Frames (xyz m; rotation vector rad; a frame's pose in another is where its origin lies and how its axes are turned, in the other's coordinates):
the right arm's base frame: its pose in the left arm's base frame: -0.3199 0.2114 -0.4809 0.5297 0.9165 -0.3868
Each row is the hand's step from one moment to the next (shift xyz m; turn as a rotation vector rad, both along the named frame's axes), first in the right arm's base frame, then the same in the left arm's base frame.
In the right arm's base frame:
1: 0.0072 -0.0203 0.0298 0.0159 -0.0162 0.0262
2: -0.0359 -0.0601 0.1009 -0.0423 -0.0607 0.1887
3: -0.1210 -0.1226 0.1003 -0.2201 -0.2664 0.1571
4: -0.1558 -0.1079 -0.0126 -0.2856 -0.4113 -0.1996
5: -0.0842 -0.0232 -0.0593 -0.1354 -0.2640 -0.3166
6: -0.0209 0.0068 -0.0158 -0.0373 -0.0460 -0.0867
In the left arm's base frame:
1: 0.0124 -0.0344 0.0035 0.0171 -0.0298 -0.0044
2: 0.0131 -0.1041 0.0638 0.0657 -0.1552 0.1126
3: -0.0675 -0.1463 0.1173 -0.1620 -0.2864 0.1893
4: -0.1516 -0.0654 0.0939 -0.5040 -0.1891 0.0278
5: -0.0971 0.0236 0.0340 -0.4180 -0.0157 -0.1153
6: -0.0182 0.0166 0.0112 -0.1007 0.0169 -0.0244

